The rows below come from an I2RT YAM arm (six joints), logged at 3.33 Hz.
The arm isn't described. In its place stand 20 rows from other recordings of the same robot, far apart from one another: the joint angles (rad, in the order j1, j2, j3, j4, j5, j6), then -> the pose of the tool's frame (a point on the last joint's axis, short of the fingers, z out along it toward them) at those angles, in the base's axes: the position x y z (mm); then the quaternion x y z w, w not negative.
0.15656 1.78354 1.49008 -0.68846 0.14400 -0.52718 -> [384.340 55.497 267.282 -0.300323 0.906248 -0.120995 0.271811]
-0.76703 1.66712 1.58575 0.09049 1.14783 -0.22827 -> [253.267 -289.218 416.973 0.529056 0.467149 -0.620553 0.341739]
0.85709 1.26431 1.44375 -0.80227 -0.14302 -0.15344 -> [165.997 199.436 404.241 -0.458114 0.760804 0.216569 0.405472]
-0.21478 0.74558 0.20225 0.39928 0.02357 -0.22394 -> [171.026 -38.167 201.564 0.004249 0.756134 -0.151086 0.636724]
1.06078 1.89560 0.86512 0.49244 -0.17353 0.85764 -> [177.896 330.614 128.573 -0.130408 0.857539 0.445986 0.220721]
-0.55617 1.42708 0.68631 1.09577 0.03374 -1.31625 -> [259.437 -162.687 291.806 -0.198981 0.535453 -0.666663 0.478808]
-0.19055 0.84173 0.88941 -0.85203 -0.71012 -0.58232 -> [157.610 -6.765 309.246 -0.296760 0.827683 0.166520 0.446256]
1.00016 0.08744 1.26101 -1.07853 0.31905 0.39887 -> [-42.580 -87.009 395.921 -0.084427 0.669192 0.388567 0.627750]
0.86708 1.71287 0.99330 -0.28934 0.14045 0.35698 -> [223.405 255.543 166.045 -0.222980 0.932330 0.103724 0.265108]
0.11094 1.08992 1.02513 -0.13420 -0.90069 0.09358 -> [235.900 54.353 372.574 -0.281729 0.694273 0.393287 0.532859]
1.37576 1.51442 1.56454 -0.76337 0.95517 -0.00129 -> [90.203 306.650 387.412 -0.365659 0.745125 -0.088893 0.550618]
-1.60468 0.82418 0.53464 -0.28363 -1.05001 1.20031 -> [25.114 -170.639 245.092 0.708982 0.363673 0.348052 0.493909]
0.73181 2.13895 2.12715 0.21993 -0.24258 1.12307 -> [376.651 349.797 415.561 0.029343 0.631545 0.662603 0.401557]
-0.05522 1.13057 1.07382 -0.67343 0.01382 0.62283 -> [236.772 -13.580 325.237 0.306274 0.860039 0.108197 0.393476]
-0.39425 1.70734 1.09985 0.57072 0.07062 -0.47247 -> [369.074 -156.267 280.435 -0.003653 0.719946 -0.314307 0.618770]
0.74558 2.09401 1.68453 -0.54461 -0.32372 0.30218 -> [332.380 322.325 211.779 -0.254490 0.906610 0.282794 0.182538]
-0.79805 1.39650 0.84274 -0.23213 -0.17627 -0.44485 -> [207.777 -204.160 218.546 0.128556 0.911987 -0.155684 0.357094]
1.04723 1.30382 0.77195 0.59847 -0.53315 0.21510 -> [132.503 265.709 302.575 -0.442320 0.525067 0.560989 0.462546]
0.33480 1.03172 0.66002 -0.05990 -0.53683 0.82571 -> [210.811 92.618 263.227 0.058570 0.822381 0.471852 0.312434]
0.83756 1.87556 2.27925 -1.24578 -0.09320 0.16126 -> [247.737 279.981 435.102 -0.325288 0.874978 0.208680 0.291639]
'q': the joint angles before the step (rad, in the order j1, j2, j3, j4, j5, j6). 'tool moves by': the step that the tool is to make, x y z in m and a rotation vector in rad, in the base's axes. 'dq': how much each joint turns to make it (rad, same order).
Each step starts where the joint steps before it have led.
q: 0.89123, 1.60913, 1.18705, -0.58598, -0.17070, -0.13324
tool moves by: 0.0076, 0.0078, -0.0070, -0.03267, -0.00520, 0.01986
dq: -0.00194, 0.05397, 0.03595, -0.00937, 0.00961, -0.03187
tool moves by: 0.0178, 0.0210, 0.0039, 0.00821, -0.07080, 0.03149
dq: 0.00087, 0.08629, 0.10487, 0.02459, 0.02612, -0.05291
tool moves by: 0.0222, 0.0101, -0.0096, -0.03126, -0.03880, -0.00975
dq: -0.02447, 0.08902, 0.07269, 0.01238, 0.03375, -0.03977
